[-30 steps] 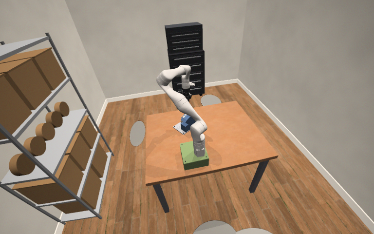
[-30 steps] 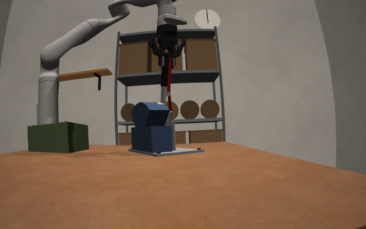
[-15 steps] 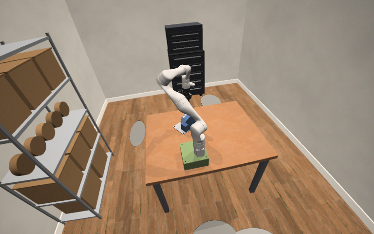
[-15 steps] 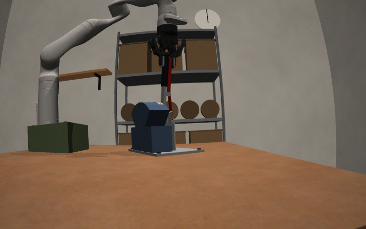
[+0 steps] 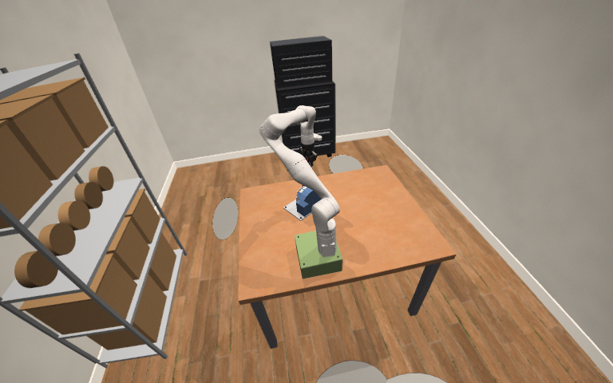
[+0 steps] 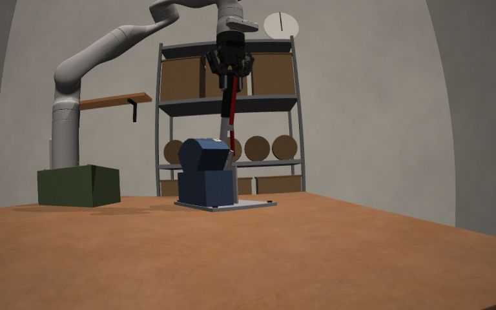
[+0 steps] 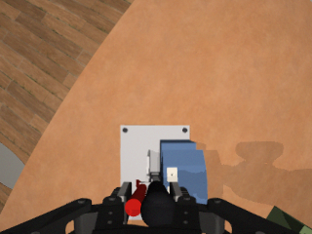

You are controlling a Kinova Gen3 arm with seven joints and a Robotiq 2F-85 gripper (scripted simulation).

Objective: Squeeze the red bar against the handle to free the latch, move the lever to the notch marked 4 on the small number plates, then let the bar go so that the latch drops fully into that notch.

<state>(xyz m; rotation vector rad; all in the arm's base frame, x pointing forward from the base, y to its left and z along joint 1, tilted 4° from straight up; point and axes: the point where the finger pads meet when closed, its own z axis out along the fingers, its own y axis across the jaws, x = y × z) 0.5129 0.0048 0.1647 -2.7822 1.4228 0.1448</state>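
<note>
Now: hand 3 cm to the right of the red bar and 11 cm above it.
</note>
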